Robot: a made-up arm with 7 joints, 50 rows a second.
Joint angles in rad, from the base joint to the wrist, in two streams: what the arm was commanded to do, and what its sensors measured. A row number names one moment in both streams.
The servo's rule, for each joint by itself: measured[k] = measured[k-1] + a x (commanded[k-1-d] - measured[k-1]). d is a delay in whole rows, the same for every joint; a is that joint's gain. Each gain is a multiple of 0.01, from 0.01 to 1. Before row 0 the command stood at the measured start. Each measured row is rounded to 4 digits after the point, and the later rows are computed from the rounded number. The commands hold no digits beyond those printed.
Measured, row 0:
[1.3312, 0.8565, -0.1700, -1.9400, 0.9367, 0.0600, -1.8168]
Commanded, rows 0 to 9:
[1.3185, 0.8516, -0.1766, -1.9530, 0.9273, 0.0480, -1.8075]
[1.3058, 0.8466, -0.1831, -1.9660, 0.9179, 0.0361, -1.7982]
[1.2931, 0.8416, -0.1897, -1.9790, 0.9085, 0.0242, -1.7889]
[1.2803, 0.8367, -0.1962, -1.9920, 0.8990, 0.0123, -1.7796]
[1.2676, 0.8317, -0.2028, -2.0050, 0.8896, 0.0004, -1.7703]
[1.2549, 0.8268, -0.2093, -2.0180, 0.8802, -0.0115, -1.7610]
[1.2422, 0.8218, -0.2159, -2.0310, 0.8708, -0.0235, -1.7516]
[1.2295, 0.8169, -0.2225, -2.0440, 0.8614, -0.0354, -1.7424]
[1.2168, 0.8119, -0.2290, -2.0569, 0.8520, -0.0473, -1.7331]
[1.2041, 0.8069, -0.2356, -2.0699, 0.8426, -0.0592, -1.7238]
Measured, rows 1 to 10:
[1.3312, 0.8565, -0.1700, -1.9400, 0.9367, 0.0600, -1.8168]
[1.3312, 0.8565, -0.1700, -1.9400, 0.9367, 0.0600, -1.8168]
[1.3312, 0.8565, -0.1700, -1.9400, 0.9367, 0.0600, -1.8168]
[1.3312, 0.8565, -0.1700, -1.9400, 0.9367, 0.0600, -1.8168]
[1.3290, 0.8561, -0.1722, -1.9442, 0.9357, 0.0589, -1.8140]
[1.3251, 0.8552, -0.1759, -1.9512, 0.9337, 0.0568, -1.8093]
[1.3197, 0.8540, -0.1806, -1.9601, 0.9309, 0.0539, -1.8032]
[1.3130, 0.8524, -0.1859, -1.9703, 0.9274, 0.0502, -1.7961]
[1.3053, 0.8505, -0.1916, -1.9814, 0.9232, 0.0457, -1.7884]
[1.2967, 0.8484, -0.1976, -1.9931, 0.9185, 0.0406, -1.7802]
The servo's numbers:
d 4
a 0.17 0.09 0.34 0.32 0.11 0.09 0.30

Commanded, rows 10 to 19:
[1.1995, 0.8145, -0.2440, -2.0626, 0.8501, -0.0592, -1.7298]
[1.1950, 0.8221, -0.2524, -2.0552, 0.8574, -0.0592, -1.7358]
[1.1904, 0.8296, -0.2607, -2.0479, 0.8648, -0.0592, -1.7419]
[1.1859, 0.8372, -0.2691, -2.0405, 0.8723, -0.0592, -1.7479]
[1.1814, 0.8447, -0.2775, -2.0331, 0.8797, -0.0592, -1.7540]
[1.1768, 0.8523, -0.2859, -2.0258, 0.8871, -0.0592, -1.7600]
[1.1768, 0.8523, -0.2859, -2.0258, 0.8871, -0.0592, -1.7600]
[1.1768, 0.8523, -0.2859, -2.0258, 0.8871, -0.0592, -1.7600]
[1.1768, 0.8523, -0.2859, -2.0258, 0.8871, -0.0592, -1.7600]
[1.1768, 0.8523, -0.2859, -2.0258, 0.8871, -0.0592, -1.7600]
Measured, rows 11 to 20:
[1.2874, 0.8460, -0.2038, -2.0052, 0.9133, 0.0348, -1.7716]
[1.2776, 0.8434, -0.2102, -2.0176, 0.9076, 0.0285, -1.7628]
[1.2673, 0.8406, -0.2166, -2.0302, 0.9015, 0.0217, -1.7539]
[1.2566, 0.8376, -0.2231, -2.0429, 0.8950, 0.0144, -1.7449]
[1.2469, 0.8355, -0.2302, -2.0492, 0.8901, 0.0078, -1.7404]
[1.2381, 0.8343, -0.2377, -2.0511, 0.8865, 0.0018, -1.7390]
[1.2300, 0.8339, -0.2455, -2.0501, 0.8841, -0.0037, -1.7399]
[1.2225, 0.8342, -0.2535, -2.0470, 0.8828, -0.0087, -1.7423]
[1.2155, 0.8351, -0.2617, -2.0426, 0.8825, -0.0132, -1.7458]
[1.2089, 0.8366, -0.2699, -2.0372, 0.8830, -0.0173, -1.7501]

